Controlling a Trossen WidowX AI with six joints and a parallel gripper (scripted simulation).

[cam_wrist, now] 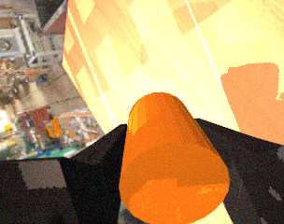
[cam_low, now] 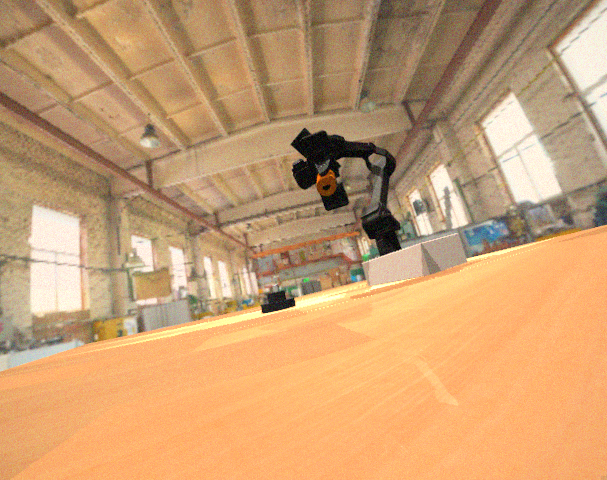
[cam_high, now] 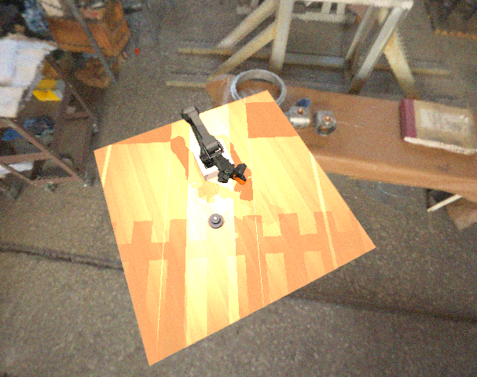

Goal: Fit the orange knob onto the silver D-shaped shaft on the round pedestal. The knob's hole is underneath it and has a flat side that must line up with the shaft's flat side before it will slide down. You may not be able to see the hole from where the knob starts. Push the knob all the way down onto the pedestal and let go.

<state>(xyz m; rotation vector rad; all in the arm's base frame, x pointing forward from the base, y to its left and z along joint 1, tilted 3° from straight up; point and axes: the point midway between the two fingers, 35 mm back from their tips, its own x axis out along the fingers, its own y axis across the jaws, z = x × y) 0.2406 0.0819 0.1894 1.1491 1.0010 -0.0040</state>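
The orange knob lies 20 mm behind my gripper tip, 20 mm to the right of it and 20 mm above it. From my gripper tip the other things lie so: round dark pedestal: 70 mm ahead, 200 mm to the right, 200 mm below.
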